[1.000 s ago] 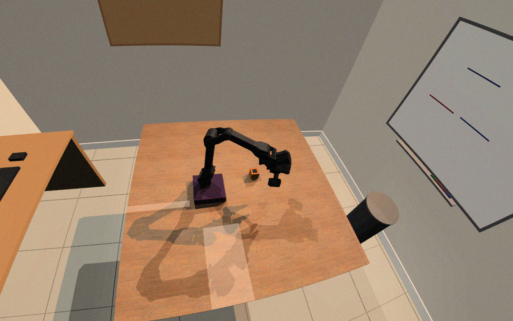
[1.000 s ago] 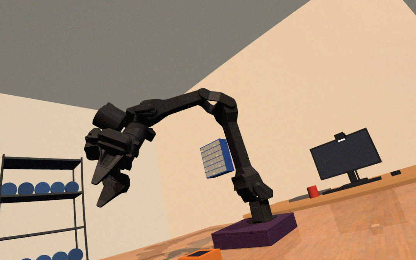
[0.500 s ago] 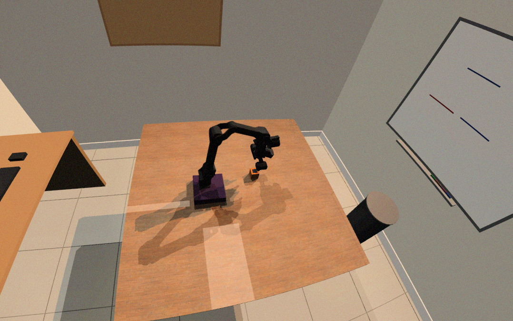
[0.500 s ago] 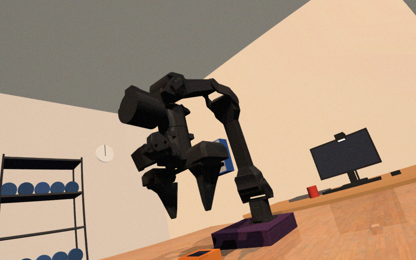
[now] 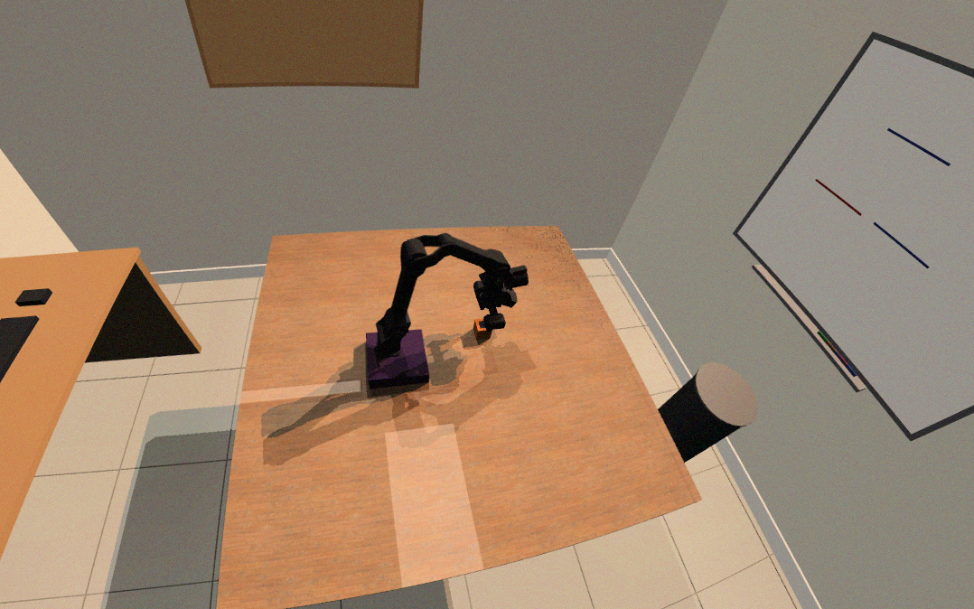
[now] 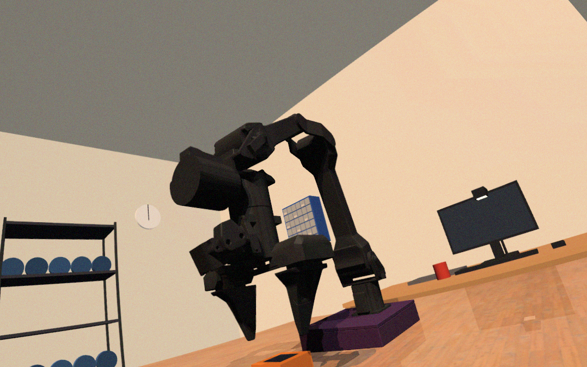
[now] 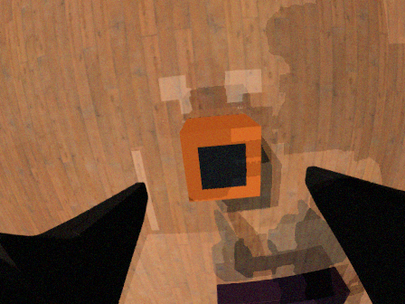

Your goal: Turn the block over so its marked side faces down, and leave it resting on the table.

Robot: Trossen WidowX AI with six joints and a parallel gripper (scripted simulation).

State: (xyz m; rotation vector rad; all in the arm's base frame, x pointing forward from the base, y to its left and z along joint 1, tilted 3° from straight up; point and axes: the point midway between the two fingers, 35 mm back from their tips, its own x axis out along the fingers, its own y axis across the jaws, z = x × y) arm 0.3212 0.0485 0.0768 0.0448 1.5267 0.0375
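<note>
The orange block lies 4 cm below my gripper tip.
</note>
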